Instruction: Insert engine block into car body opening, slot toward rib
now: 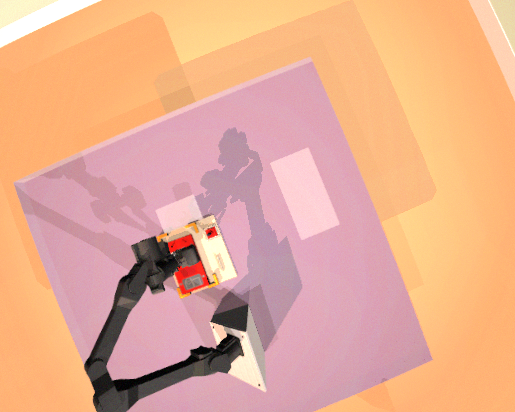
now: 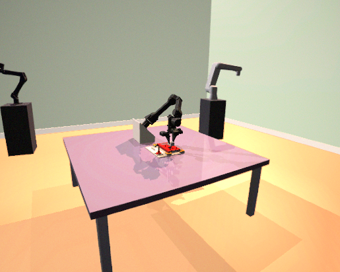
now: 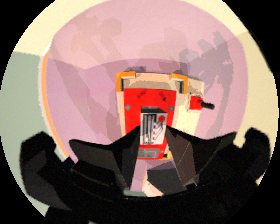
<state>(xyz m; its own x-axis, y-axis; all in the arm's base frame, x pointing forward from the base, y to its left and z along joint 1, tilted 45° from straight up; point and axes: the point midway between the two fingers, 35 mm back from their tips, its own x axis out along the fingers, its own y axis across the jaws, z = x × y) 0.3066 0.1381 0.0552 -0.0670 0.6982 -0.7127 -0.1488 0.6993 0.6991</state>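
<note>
The engine block is 1 cm below my gripper tip.
</note>
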